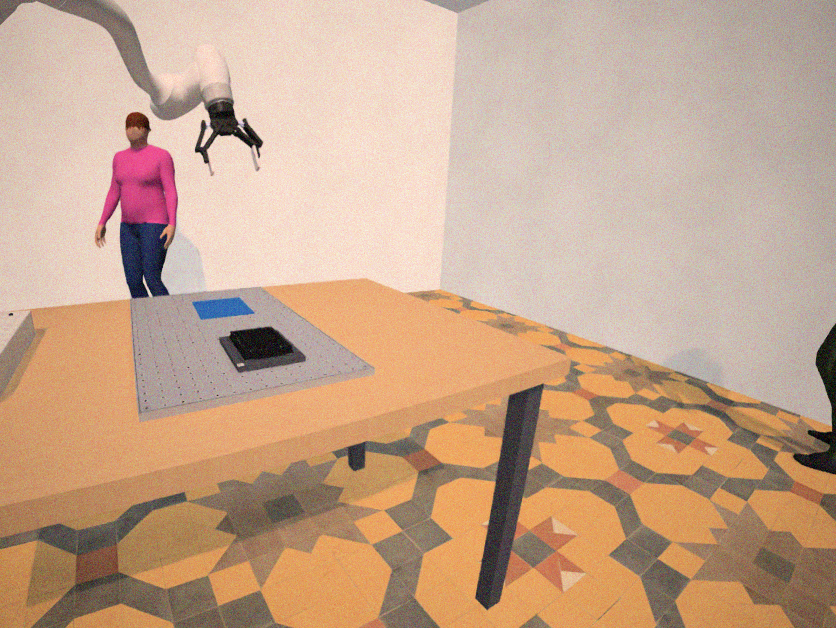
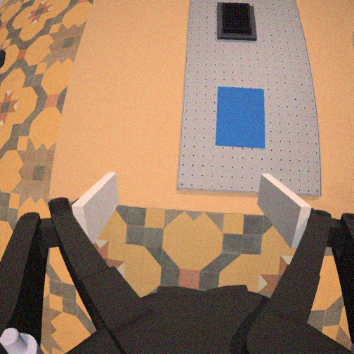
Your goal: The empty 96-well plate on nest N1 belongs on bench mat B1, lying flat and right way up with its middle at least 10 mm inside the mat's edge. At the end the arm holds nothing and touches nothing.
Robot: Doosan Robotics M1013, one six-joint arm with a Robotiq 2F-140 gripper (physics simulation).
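Frame: origin at the arm's base, x back, y right, z up, level; centimetres.
Seen in the pictures: gripper, between the fingertips: (image 1: 236, 171).
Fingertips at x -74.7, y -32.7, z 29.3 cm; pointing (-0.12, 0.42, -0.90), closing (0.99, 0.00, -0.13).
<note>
A point is followed by its place in that frame.
The black 96-well plate (image 1: 262, 342) {x -61.8, y 25.2, z -2.6 cm} (image 2: 236, 18) lies flat on the dark grey nest N1 (image 1: 270, 365) {x -61.0, y 31.0, z -4.7 cm} (image 2: 236, 37). The blue bench mat B1 (image 1: 223, 308) {x -63.8, y -9.4, z -4.9 cm} (image 2: 240, 117) lies flat on the perforated board, apart from the nest and with nothing on it. My gripper (image 1: 233, 171) {x -74.7, y -32.7, z 29.3 cm} (image 2: 188, 188) is open and empty, its fingers wide apart. It hangs high above the table, well away from the plate and the mat.
The grey perforated board (image 1: 175, 378) {x -45.8, y 27.9, z -5.1 cm} (image 2: 205, 170) bears the nest and the mat on the wooden table (image 1: 419, 337) {x -96.0, y 28.3, z -6.4 cm} (image 2: 120, 115). Part of a light block (image 1: 14, 337) {x -20.6, y 4.2, z -1.5 cm} shows at the table's left. A person in a pink top (image 1: 143, 185) stands behind the table.
</note>
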